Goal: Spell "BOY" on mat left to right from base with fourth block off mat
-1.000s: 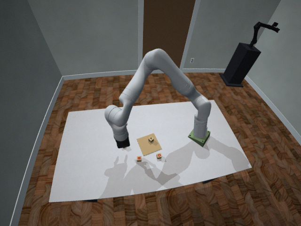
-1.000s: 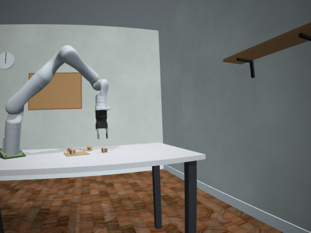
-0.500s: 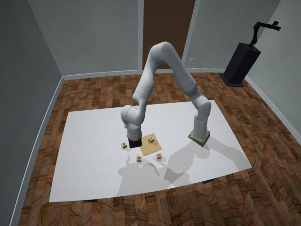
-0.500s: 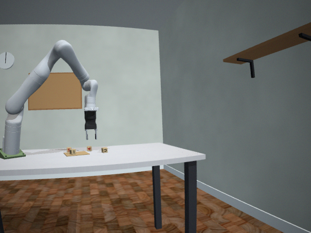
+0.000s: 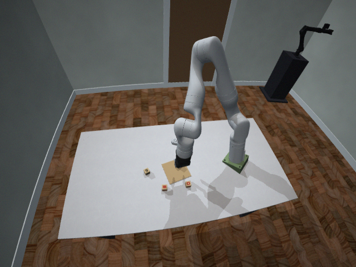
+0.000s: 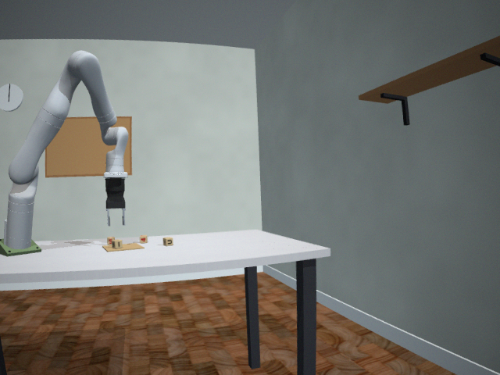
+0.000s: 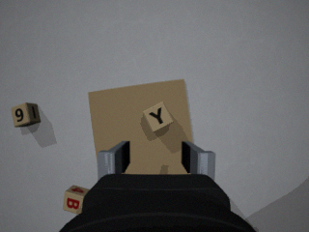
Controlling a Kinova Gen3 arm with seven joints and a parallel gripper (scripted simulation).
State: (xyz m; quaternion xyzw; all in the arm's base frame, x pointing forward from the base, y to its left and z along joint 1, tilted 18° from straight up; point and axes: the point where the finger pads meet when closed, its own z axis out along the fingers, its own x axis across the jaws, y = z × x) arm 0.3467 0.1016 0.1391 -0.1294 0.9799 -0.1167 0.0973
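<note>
My gripper is now 110 mm to the right of the B block, 90 mm short of it and 90 mm above it. Round my hand: Y block: 80 mm below, 30 mm to the right; tan mat: 100 mm below, 20 mm ahead, 10 mm to the right; O block: 90 mm to the left, 90 mm below, 50 mm behind.
</note>
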